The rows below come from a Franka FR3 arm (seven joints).
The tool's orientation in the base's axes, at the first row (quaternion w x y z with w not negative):
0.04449, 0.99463, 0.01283, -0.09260
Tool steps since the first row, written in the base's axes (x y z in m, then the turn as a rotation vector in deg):
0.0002, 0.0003, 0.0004, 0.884, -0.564, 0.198
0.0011, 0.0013, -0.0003, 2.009, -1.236, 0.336
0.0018, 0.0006, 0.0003, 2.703, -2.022, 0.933
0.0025, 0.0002, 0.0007, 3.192, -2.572, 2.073
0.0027, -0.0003, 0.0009, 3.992, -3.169, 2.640
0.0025, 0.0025, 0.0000, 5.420, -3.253, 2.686
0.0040, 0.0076, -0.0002, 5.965, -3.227, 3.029
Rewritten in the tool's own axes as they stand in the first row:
0.0001, -0.0003, -0.0005, 0.822, 0.608, -0.304
0.0012, -0.0013, 0.0000, 1.890, 1.327, -0.584
0.0017, -0.0005, -0.0007, 2.448, 2.185, -1.224
0.0023, -0.0001, -0.0012, 2.708, 2.847, -2.380
0.0025, 0.0005, -0.0013, 3.378, 3.518, -3.027
0.0025, -0.0024, -0.0007, 4.771, 3.653, -3.326
0.0041, -0.0074, -0.0012, 5.244, 3.675, -3.764

